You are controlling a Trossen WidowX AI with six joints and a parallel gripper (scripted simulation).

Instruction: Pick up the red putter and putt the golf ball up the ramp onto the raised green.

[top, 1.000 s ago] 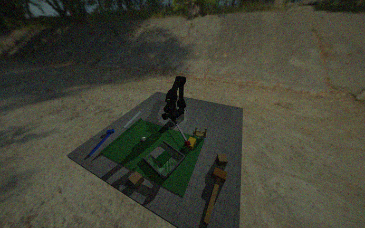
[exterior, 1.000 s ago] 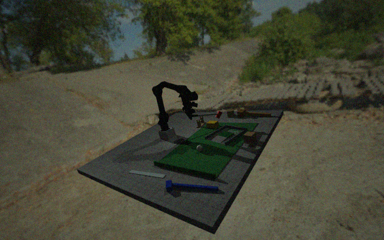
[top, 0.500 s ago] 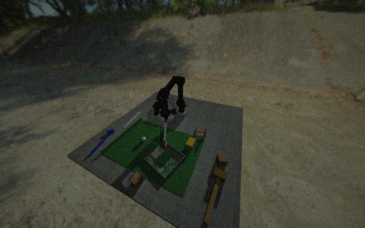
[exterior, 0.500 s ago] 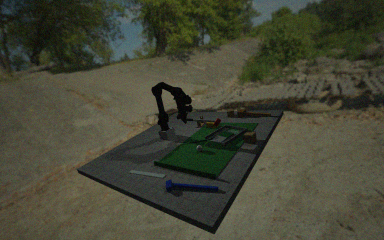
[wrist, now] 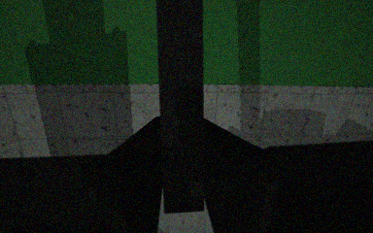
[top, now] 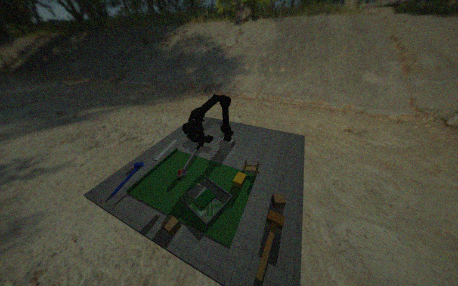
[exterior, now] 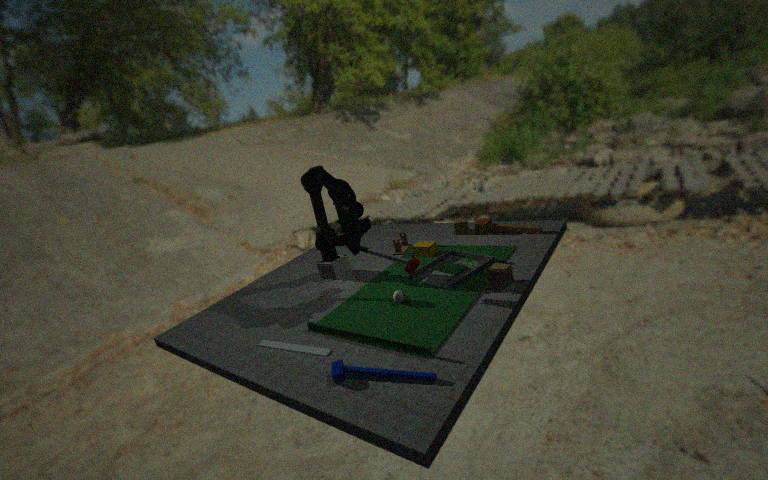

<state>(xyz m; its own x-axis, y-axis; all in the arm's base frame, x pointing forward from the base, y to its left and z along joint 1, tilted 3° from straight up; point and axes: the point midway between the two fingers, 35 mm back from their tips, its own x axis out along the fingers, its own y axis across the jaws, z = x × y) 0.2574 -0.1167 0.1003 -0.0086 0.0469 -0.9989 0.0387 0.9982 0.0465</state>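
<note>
The red putter lies 130 mm ahead of my gripper tip and 10 mm below it. Also, from my gripper tip: wooden rack (40 mm behind, 380 mm to the left, 120 mm below); yellow block (110 mm ahead, 330 mm to the left, 120 mm below); white golf ball (200 mm ahead, 80 mm to the right, 120 mm below).
</note>
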